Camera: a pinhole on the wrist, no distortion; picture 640 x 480 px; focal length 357.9 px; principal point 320.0 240.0 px. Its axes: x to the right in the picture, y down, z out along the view. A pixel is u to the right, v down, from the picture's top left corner.
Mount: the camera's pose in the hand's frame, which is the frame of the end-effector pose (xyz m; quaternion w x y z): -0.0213 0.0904 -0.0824 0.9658 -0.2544 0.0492 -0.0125
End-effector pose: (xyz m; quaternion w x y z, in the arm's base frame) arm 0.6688 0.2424 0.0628 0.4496 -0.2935 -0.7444 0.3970
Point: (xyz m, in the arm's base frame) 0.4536 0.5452 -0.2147
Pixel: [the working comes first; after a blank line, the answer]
In the camera's frame: 0.1939 0.1219 0.3842

500.6 353.5
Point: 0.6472 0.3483 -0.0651
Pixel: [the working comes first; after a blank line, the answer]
In the camera's frame: 0.0458 0.0114 0.1303

445.7 271.2
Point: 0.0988 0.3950 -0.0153
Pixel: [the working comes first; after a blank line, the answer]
In the camera's frame: 0.2971 -0.2726 0.5322

519.8 56.7
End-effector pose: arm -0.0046 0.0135 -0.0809 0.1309 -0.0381 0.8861 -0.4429
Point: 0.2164 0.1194 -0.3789
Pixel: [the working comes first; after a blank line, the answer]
In the camera's frame: -0.1823 0.0794 0.2921

96.6 337.3
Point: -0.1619 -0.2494 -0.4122
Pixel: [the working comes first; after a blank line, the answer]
In the camera's frame: 0.2464 -0.2087 0.4082

536.0 57.0
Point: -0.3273 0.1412 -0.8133
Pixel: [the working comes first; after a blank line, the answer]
In the camera's frame: 0.3961 0.3248 0.5922

559.3 436.3
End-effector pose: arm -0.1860 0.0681 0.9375 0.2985 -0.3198 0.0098 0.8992
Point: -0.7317 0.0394 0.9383
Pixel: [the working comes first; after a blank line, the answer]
In the camera's frame: 0.2950 0.0084 0.4828

538.7 246.2
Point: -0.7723 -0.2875 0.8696
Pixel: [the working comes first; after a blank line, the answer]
In the camera's frame: 0.1811 0.3208 0.5338

441.4 455.1
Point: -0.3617 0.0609 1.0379
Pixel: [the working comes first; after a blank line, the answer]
In the camera's frame: 0.0445 -0.1341 0.2294

389.3 30.8
